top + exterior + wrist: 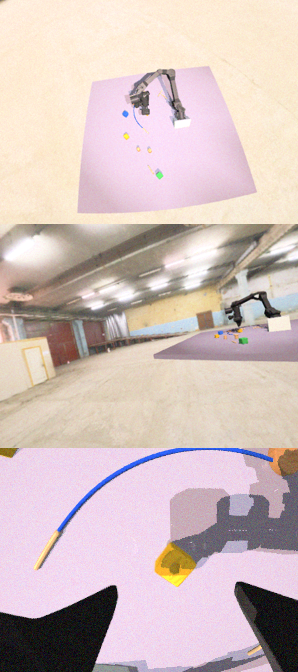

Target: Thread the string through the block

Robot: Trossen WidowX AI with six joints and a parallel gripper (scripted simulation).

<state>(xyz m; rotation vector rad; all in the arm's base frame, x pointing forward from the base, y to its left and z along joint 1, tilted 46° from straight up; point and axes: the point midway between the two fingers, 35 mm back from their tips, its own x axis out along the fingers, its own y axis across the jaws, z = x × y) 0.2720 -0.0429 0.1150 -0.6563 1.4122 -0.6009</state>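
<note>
My gripper tip is 5 cm above the yellow cube. Also, from my gripper tip: thin wooden stick: 3 cm ahead, 15 cm to the left, 6 cm below; blue cube: 19 cm ahead, 1 cm to the right, 5 cm below; round wooden button: 12 cm ahead, 14 cm to the right, 6 cm below.
</note>
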